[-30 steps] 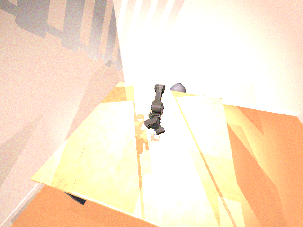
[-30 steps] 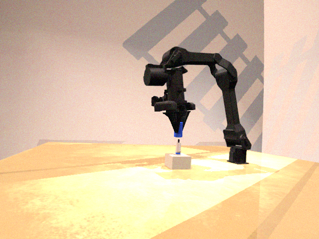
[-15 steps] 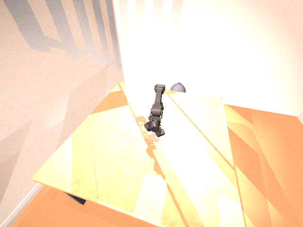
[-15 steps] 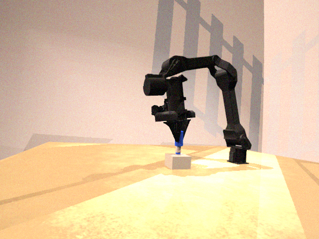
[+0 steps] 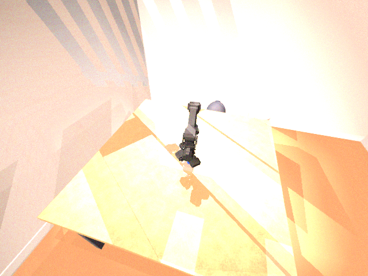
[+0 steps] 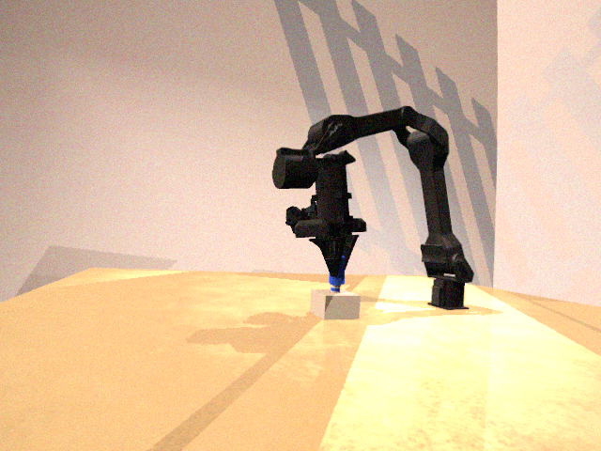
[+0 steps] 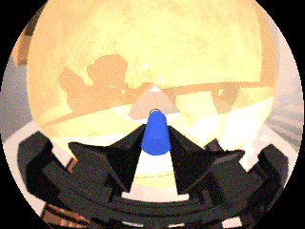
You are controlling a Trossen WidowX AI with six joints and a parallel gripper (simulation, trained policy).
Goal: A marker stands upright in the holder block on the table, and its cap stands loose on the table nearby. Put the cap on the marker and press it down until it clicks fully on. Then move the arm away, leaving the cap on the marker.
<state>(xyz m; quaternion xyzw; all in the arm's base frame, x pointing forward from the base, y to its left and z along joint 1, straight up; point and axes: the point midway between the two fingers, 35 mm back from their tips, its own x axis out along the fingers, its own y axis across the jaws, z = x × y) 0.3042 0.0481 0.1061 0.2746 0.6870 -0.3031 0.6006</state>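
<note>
Right now the pale holder block is 50 mm below my gripper tip. Also, from my gripper tip: blue cap 10 mm above.
</note>
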